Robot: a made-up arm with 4 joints.
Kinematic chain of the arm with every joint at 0, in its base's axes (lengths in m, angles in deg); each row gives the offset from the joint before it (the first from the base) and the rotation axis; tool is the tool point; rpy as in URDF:
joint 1: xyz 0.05 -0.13 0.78 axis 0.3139 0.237 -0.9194
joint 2: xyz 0.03 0.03 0 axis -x
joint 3: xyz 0 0.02 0.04 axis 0.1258 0.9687 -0.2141
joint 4: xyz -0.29 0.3 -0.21 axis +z
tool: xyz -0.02 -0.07 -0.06 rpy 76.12 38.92 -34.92
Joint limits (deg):
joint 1: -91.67..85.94
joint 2: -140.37..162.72
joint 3: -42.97..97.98
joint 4: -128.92..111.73
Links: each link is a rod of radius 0.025 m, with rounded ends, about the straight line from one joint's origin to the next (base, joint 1, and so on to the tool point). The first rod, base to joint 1, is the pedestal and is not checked.
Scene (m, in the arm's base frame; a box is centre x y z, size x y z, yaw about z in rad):
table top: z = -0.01
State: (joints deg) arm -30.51 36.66 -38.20 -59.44
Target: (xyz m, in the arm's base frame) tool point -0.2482 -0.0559 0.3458
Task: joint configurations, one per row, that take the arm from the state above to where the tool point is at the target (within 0.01 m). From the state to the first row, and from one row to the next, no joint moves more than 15 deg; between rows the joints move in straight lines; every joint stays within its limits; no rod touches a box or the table.
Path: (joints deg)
1: -27.52 25.87 -25.71 -71.75
2: -24.53 15.09 -13.22 -84.06

